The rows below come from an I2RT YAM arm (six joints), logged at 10 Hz.
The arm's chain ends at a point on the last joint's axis. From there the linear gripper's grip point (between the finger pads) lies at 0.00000 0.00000 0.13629 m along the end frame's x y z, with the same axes.
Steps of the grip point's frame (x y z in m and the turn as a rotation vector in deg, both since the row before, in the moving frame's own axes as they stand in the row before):
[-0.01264 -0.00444 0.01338 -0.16 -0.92 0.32]
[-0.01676 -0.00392 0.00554 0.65 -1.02 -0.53]
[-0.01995 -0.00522 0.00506 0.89 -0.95 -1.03]
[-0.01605 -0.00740 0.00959 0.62 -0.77 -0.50]
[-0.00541 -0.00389 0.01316 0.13 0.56 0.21]
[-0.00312 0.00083 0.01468 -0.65 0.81 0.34]
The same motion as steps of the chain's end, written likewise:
[-0.01045 -0.00481 0.01340 -0.16 -0.92 0.32]
[-0.01433 -0.00239 0.00557 0.65 -1.02 -0.53]
[-0.01767 -0.00312 0.00510 0.89 -0.95 -1.03]
[-0.01421 -0.00593 0.00961 0.62 -0.77 -0.50]
[-0.00674 -0.00358 0.01317 0.13 0.56 0.21]
[-0.00504 -0.00072 0.01470 -0.65 0.81 0.34]

